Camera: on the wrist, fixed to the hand. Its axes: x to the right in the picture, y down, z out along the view.
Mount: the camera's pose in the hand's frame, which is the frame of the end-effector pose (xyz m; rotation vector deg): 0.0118 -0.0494 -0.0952 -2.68 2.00 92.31
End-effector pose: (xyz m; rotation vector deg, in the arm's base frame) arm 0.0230 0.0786 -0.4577 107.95 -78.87 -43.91
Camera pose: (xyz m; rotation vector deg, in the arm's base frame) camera 0.1283 0.0947 -0.4406 16.46 -122.97 5.50
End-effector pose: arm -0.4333 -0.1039 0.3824 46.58 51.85 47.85
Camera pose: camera -0.5012 -0.0928 0.2993 83.56 3.44 127.33
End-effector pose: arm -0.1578 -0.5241 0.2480 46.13 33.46 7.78
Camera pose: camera -0.2045 -0.4935 0.1556 60.63 -9.73 92.92
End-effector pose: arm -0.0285 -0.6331 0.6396 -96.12 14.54 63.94
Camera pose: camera 0.0613 -0.6881 0.6630 -76.41 103.28 124.11
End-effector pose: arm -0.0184 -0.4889 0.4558 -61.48 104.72 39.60
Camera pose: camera -0.0165 -0.5921 0.4874 37.28 140.60 88.75
